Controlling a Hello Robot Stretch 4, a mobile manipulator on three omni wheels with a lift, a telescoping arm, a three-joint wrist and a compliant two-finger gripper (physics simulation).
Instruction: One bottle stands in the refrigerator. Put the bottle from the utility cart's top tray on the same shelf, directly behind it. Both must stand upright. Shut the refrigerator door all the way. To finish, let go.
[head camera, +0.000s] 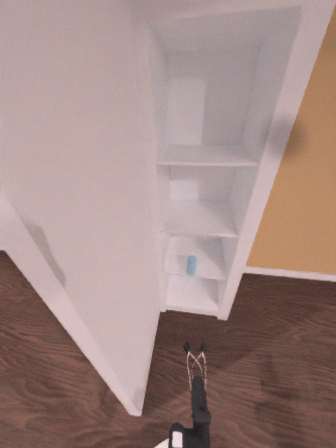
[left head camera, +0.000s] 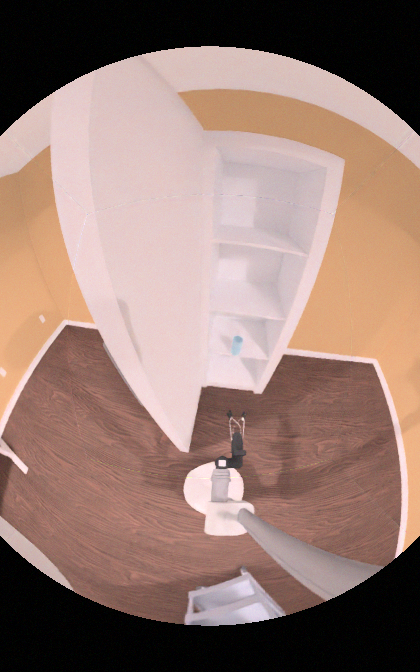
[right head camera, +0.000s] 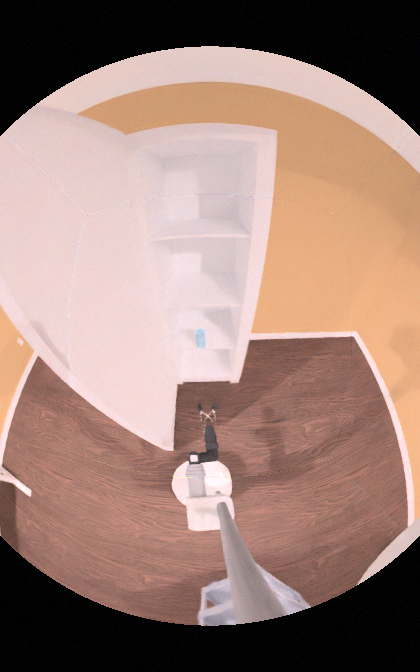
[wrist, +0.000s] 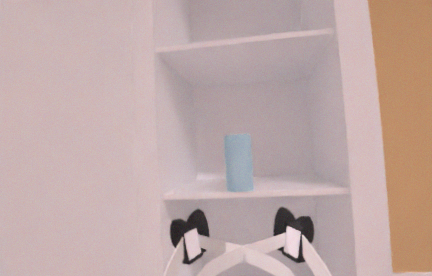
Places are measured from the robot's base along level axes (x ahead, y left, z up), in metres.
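Where they show: gripper, fingertip midpoint: (head camera: 194, 341) (wrist: 240, 225).
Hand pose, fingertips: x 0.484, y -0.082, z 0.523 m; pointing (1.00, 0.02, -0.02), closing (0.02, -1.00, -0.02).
After its pixels a point has its place.
A light blue bottle (head camera: 191, 265) {x 0.916, y -0.077, z 0.606 m} (left head camera: 237, 345) (right head camera: 200, 338) (wrist: 239, 162) {x 0.916, y -0.083, z 0.566 m} stands upright near the front edge of a low shelf (wrist: 305, 192) {x 0.911, y -0.237, z 0.487 m} in the refrigerator (head camera: 262, 200) {x 0.880, y -0.390, z 1.125 m} (left head camera: 322, 225) (wrist: 360, 150) {x 0.882, y -0.362, z 0.580 m}. A second bottle does not show; the space right behind the blue one is hidden in the wrist view. The refrigerator door (head camera: 100, 175) {x 0.494, y 0.197, z 1.384 m} (left head camera: 145, 225) (right head camera: 115, 300) stands wide open on the left. My gripper (head camera: 195, 346) {x 0.485, y -0.082, z 0.523 m} (left head camera: 236, 414) (right head camera: 207, 407) (wrist: 240, 225) {x 0.485, y -0.082, z 0.523 m} is open and empty, outside the refrigerator in front of the shelf, its fingertips apart from the bottle.
The utility cart (left head camera: 220, 585) (right head camera: 214, 585) stands behind my base (left head camera: 197, 487) (right head camera: 182, 482), partly cut off by the view edge. The door's free edge reaches out to the left of my gripper. An orange wall (head camera: 305, 200) {x 1.400, y -0.976, z 0.864 m} (wrist: 405, 150) {x 1.415, y -0.776, z 0.563 m} is right of the refrigerator.
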